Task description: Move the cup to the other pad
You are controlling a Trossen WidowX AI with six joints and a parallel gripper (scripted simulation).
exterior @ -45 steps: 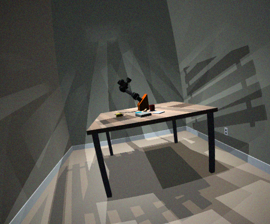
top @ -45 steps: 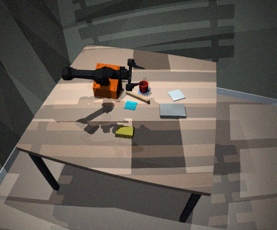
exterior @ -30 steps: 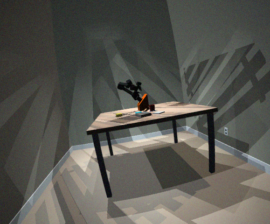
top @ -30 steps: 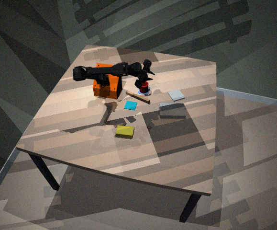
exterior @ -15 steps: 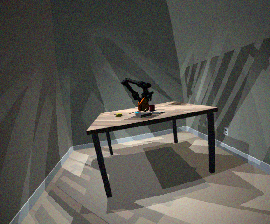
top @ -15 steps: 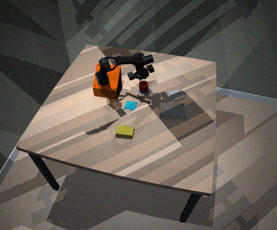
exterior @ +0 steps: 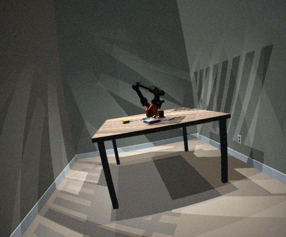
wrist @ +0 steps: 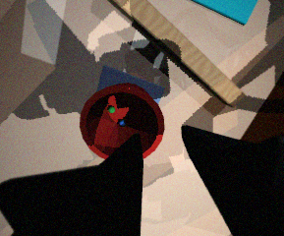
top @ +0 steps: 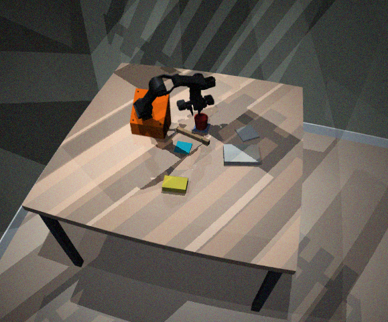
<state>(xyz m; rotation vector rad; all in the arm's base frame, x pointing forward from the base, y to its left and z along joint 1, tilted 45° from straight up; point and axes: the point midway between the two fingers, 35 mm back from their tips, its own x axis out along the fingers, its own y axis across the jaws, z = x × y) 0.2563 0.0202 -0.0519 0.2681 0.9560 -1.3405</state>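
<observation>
Now: gripper tip 3 cm short of the red cup, 1 cm to the right of it and 6 cm above it. The rest, counted from my gripper tip: teal pad: 4 cm behind, 16 cm to the right, 11 cm below; light blue pad: 3 cm ahead, 1 cm to the left, 11 cm below; wooden bar: 7 cm to the right, 9 cm below.
</observation>
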